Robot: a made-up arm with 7 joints.
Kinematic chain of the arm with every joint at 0, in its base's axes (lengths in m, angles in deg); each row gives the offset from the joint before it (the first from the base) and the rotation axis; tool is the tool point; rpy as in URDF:
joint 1: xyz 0 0 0.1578 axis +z
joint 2: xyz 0 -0.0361 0.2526 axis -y
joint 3: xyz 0 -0.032 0.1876 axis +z
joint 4: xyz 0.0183 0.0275 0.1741 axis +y
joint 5: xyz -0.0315 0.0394 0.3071 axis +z
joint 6: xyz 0 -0.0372 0.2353 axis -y
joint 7: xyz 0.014 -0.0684 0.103 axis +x
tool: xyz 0 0 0 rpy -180 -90 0
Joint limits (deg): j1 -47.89..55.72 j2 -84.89..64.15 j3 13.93..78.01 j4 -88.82..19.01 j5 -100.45..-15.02 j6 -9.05..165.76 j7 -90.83..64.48
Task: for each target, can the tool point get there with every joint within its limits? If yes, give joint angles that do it. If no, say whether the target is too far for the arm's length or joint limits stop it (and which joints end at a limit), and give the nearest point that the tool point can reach.
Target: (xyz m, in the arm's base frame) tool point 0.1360 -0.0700 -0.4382
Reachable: no: joint limits stop it (at a limit: joint 1, joint 2, joint 3, joint 4) | nearest point -0.1309 -0.4295 -0.0153 | short by 0.616 m
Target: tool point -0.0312 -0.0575 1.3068
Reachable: yes | joints -37.58 -13.61 47.40 -0.15 -81.73 114.53 47.38
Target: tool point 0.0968 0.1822 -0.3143
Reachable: no: joint limits stop it (at a limit: joint 1, joint 2, joint 3, joint 4) | nearest point -0.3378 0.2835 0.0010 | short by 0.546 m
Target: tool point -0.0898 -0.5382 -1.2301
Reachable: no: too far | nearest point -0.1698 -0.4811 -0.0553 | short by 1.179 m
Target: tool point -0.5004 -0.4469 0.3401
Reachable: yes | joints 2.01 46.00 50.47 -75.48 -52.97 105.02 18.16
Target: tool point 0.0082 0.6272 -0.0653
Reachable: no: joint limits stop it (at a limit: joint 1, joint 2, joint 3, joint 4, joint 5) | nearest point -0.3231 0.3416 0.0278 | short by 0.447 m
